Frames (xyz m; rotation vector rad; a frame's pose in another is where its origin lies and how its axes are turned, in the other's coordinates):
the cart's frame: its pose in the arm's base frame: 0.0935 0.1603 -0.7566 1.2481 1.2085 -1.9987
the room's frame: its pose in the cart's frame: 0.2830 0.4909 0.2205 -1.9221 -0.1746 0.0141
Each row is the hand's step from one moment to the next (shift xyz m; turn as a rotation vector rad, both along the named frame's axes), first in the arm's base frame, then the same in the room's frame.
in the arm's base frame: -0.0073 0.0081 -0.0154 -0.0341 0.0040 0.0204
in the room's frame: 0.0163 0.0093 -0.0021 -0.0056 -0.0026 -0.0395
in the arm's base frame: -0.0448 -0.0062 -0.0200 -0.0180 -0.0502 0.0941
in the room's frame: 0.0365 -0.0083 -0.0324 -0.0750 -0.0641 -0.0443
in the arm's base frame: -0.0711 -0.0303 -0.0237 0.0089 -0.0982 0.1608
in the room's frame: 0.0522 -0.0345 -0.0513 -0.1427 -0.1174 -0.0377
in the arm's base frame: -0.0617 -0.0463 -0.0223 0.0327 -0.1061 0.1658
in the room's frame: 0.0485 -0.0494 -0.0407 -0.1560 -0.1233 -0.0166
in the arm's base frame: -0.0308 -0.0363 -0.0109 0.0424 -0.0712 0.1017
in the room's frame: 0.0251 -0.0377 -0.0184 -0.1040 -0.0792 0.0111
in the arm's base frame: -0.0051 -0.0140 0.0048 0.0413 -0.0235 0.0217
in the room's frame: -0.0012 -0.0150 -0.0043 -0.0342 -0.0215 0.0331
